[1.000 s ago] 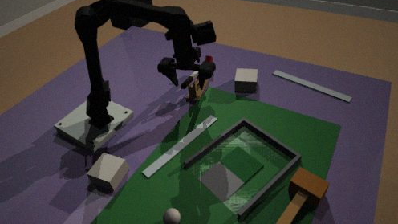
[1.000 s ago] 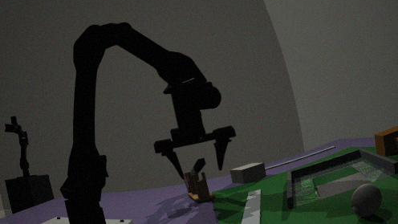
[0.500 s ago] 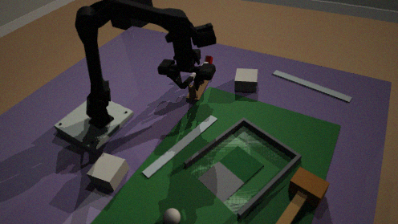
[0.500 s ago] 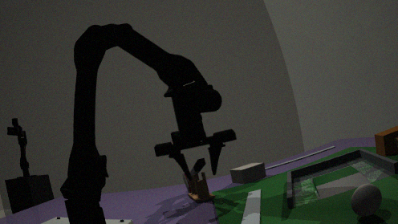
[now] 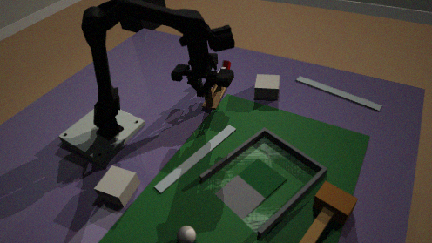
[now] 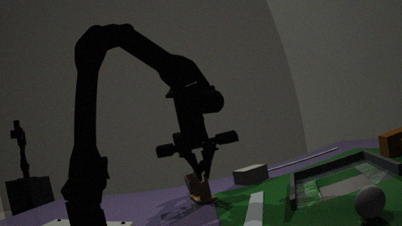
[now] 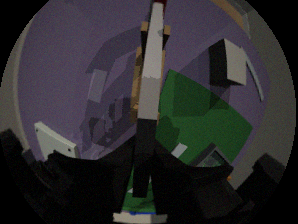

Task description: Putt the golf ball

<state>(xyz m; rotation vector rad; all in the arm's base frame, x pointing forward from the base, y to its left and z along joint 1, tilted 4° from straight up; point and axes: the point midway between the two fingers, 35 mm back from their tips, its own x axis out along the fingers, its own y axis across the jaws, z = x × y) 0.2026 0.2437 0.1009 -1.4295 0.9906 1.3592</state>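
Right now the wooden stand is 2 cm behind my gripper tip, 7 cm to the left of it and 3 cm below it. The rest, counted from my gripper tip: red putter 3 cm behind, 10 cm to the left; then white golf ball 22 cm ahead, 38 cm to the right, 4 cm below.
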